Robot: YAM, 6 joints.
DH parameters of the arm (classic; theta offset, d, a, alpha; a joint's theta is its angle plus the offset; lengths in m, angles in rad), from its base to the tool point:
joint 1: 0 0.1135 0.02 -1.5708
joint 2: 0 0 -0.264 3.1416
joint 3: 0.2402 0 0.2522 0
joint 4: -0.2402 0 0.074 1.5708
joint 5: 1.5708 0 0 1.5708
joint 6: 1.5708 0.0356 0 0
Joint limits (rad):
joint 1: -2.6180..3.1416
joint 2: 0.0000..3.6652
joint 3: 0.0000..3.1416
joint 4: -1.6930..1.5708
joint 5: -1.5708..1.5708
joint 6: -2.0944..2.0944
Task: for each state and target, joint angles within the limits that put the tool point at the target. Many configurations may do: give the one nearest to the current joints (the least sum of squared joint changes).
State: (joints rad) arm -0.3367 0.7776 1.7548 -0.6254 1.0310 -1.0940
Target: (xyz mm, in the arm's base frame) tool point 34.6 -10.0 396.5
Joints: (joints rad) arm 0.1983 0.4425 1.1351 -1.0071 0.4857 -1.0940
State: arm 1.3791 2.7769 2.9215 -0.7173 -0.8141 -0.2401
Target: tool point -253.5 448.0 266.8
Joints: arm 2.0327 2.5108 2.6114 -1.2098 -0.8736 -0.2401
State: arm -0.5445 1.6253 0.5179 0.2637 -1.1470 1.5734
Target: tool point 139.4 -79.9 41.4
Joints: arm -0.7204 1.7681 0.2242 0.1882 -1.1113 1.5734
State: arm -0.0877 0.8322 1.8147 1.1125 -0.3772 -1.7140
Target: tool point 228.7 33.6 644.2
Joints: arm 0.0940 1.5456 2.0031 0.8862 -0.3432 -1.7140
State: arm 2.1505 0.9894 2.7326 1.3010 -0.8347 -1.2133
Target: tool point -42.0 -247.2 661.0
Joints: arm 1.4848 1.0979 2.7343 0.7318 -0.6173 -1.2133
